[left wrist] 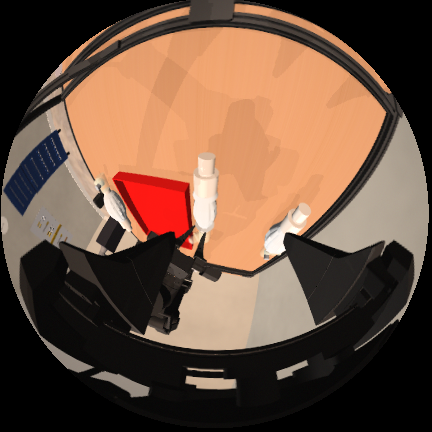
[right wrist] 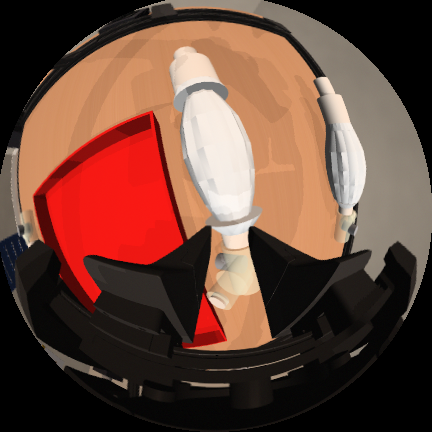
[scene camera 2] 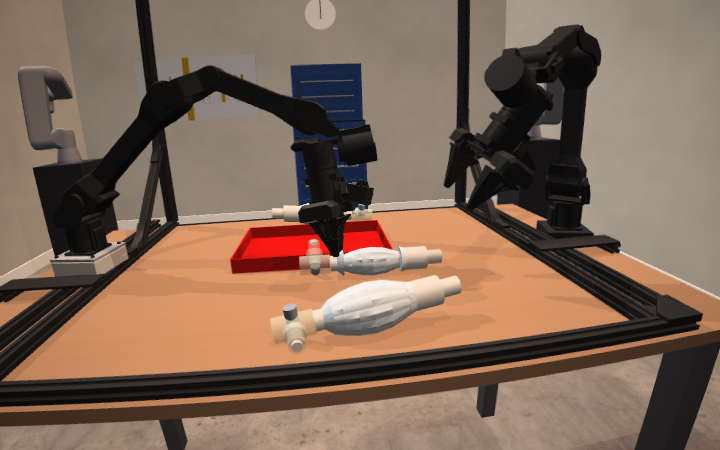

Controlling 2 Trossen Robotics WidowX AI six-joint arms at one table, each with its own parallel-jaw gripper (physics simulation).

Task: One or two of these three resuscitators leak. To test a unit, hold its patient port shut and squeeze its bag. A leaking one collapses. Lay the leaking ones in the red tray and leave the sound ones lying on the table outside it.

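Frame: origin at the left arm's base, x down, y back, z left, level; centimetres.
Seen in the pictures: left gripper, fingertip midpoint: (left wrist: 231, 238) (scene camera 2: 456, 197); right gripper, fingertip midpoint: (left wrist: 199, 228) (right wrist: 229, 231) (scene camera 2: 338, 255); left arm's base, origin of the base link: (scene camera 2: 564, 226); right arm's base, origin of the base link: (scene camera 2: 88, 250).
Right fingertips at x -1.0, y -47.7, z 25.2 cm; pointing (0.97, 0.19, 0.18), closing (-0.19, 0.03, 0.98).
Pixels of each thing's top centre, then the offset from my right fingertips to it.
- middle resuscitator, middle of its top: (right wrist: 215, 132) (scene camera 2: 370, 237) (left wrist: 194, 225) dx -3.0, dy +5.7, dz -1.9 cm
- red tray, middle of its top: (right wrist: 112, 296) (scene camera 2: 313, 237) (left wrist: 156, 221) dx +0.8, dy -8.7, dz -12.4 cm
- far resuscitator, middle of its top: (scene camera 2: 321, 201) (left wrist: 108, 213) dx -3.1, dy -11.8, dz -30.8 cm
The middle resuscitator (scene camera 2: 369, 260) (left wrist: 204, 212) (right wrist: 220, 155) lies in front of the red tray (scene camera 2: 265, 264) (left wrist: 155, 179) (right wrist: 142, 122). My right gripper (scene camera 2: 335, 253) (right wrist: 229, 231) is shut on its neck, at the valve end of the bag. Its bag looks slim, narrower than the collars showing at both ends. The near resuscitator (scene camera 2: 369, 307) (left wrist: 280, 237) (right wrist: 346, 167) lies on the table with a full, round bag. The far resuscitator (scene camera 2: 286, 213) (left wrist: 116, 206) (right wrist: 26, 227) lies behind the tray, partly hidden. My left gripper (scene camera 2: 459, 195) is open and empty, high above the table's right side.
The tray's inside shows bare red floor. A black frame rail (scene camera 2: 329, 371) runs along the table's front edge, with upright posts at the back. The right arm reaches over the tray from the left of the picture.
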